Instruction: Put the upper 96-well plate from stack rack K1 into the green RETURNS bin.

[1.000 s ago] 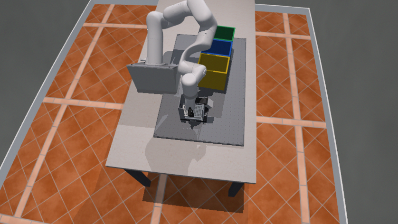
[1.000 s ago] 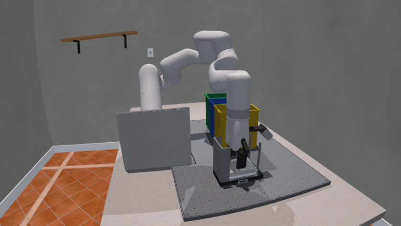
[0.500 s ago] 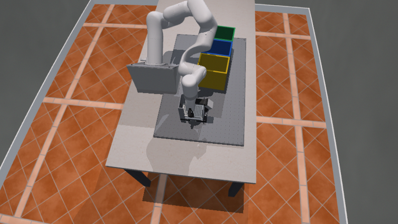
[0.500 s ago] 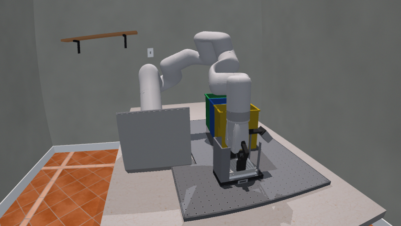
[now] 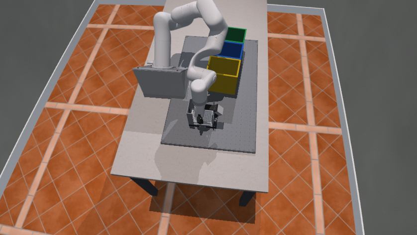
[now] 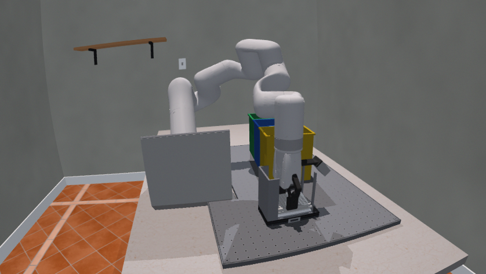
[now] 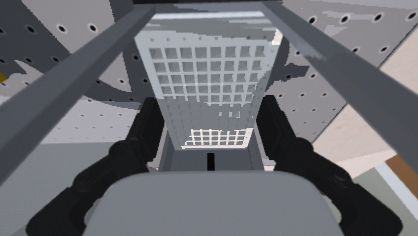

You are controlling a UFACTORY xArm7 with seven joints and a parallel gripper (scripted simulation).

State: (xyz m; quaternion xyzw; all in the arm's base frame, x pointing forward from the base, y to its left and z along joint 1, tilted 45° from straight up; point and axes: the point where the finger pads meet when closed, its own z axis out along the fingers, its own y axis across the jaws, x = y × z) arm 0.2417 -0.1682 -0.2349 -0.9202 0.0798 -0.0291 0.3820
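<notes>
The 96-well plate is 3 cm below my hand. The rest, counted from my hand: yellow bin (13 cm ahead, 25 cm to the left, 4 cm above); blue bin (15 cm ahead, 38 cm to the left, 4 cm above); green bin (18 cm ahead, 50 cm to the left, 4 cm above).
</notes>
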